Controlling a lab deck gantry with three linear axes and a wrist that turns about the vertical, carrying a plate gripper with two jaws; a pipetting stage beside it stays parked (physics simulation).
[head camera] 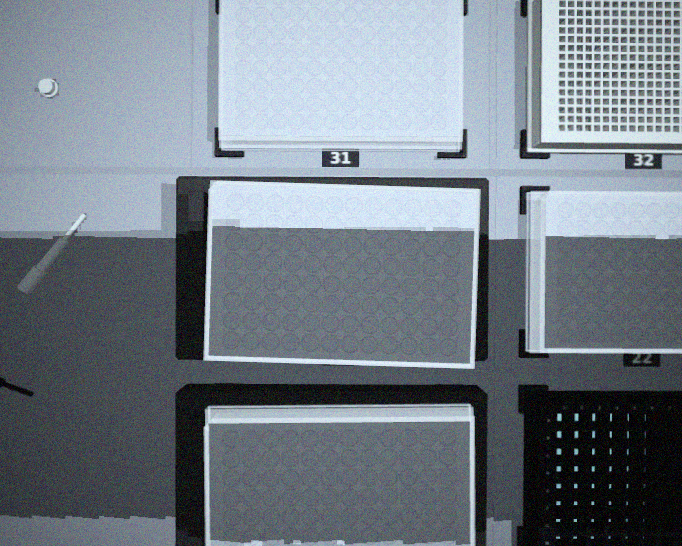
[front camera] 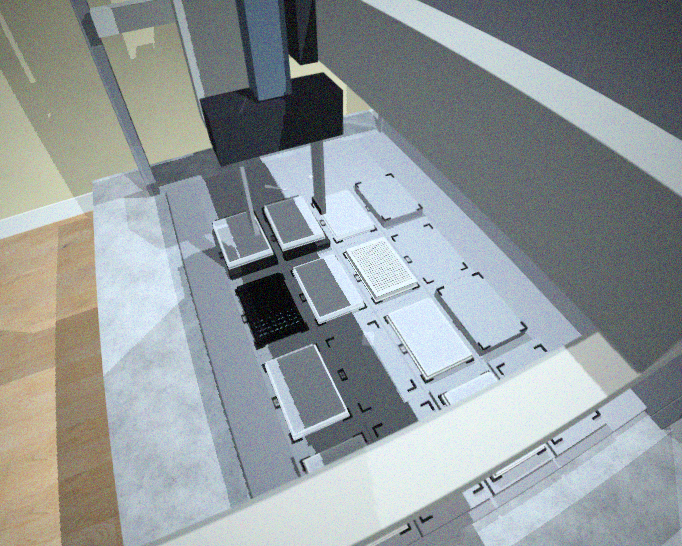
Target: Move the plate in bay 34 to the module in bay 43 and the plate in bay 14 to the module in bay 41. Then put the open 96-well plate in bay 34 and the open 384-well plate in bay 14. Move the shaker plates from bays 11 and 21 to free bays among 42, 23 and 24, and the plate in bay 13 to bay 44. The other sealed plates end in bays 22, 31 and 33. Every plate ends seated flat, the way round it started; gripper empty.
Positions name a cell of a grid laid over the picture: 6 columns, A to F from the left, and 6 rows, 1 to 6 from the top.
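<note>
There is a black 96-well plate (head camera: F6) (front camera: C4) here, and I see a white 384-well plate (head camera: F1) (front camera: D4) as well. I also see a bay 42 (front camera: D3), and with it my gripper (front camera: C3).
</note>
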